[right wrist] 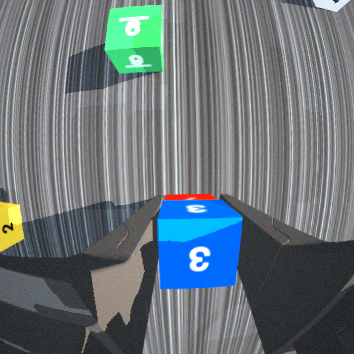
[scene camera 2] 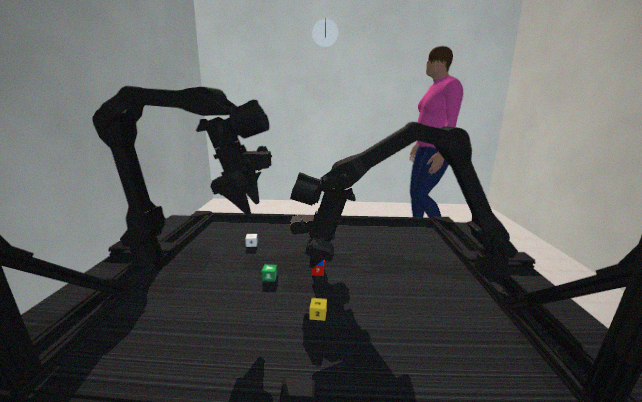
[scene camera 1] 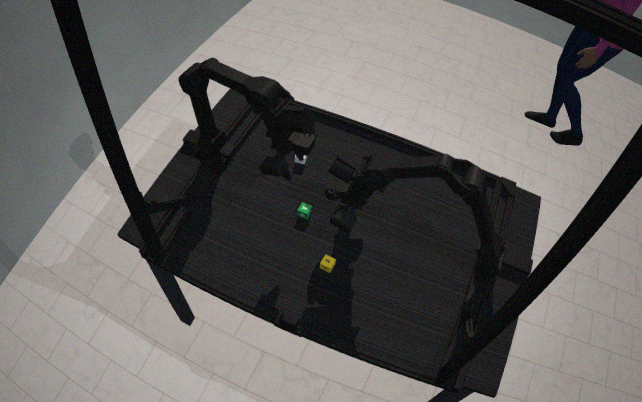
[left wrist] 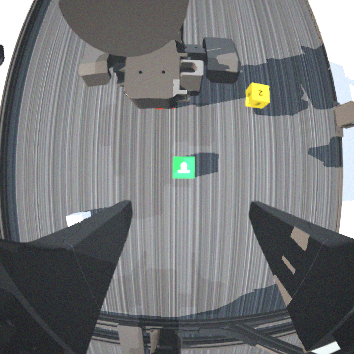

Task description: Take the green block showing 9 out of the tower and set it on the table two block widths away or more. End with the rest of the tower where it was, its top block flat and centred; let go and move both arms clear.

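Places are measured from the left arm's base along level axes (x ahead, y left, z up), in millimetres.
Pixels of known places: left gripper, between the fingertips: (scene camera 2: 253, 208) (scene camera 1: 295, 169) (left wrist: 191, 208); right gripper, between the fingertips: (right wrist: 191, 201) (scene camera 2: 311, 264); left arm's base, origin of its link: (scene camera 2: 147, 260) (scene camera 1: 211, 163) (left wrist: 166, 338); right arm's base, origin of its link: (scene camera 2: 490, 270) (scene camera 1: 485, 270).
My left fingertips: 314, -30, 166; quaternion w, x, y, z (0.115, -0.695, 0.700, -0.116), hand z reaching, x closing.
Ahead of a thing's pixels: the offset from my left fingertips to its top centre, as dx, dy, dz. Level surfaces: height alone.
The green block showing 9 {+31, +0, -157} (scene camera 1: 304, 210) (scene camera 2: 269, 273) (left wrist: 183, 167) (right wrist: 134, 32) sits alone on the table {dz -186} (scene camera 2: 210, 320), apart from the tower. A blue block showing 3 {+149, +32, -128} (right wrist: 198, 257) stands over a red block showing 7 {+152, +32, -157} (scene camera 2: 318, 270); a red strip of it shows beyond the blue block in the right wrist view. The arm hides both in scene camera 1, and their exact alignment is unclear. My right gripper (scene camera 2: 319, 259) (right wrist: 191, 201) points down, with its fingers against both sides of the blue block. My left gripper (scene camera 2: 253, 207) (left wrist: 191, 208) is open and empty, high above the table.
A yellow block {+161, -132, -157} (scene camera 1: 327, 263) (scene camera 2: 318, 309) (left wrist: 257, 96) (right wrist: 9, 227) sits nearer scene camera 2 than the tower. A white block {-67, +182, -157} (scene camera 1: 300, 160) (scene camera 2: 251, 240) (left wrist: 78, 218) sits below the left gripper's side. A person (scene camera 2: 441, 107) stands beyond the table.
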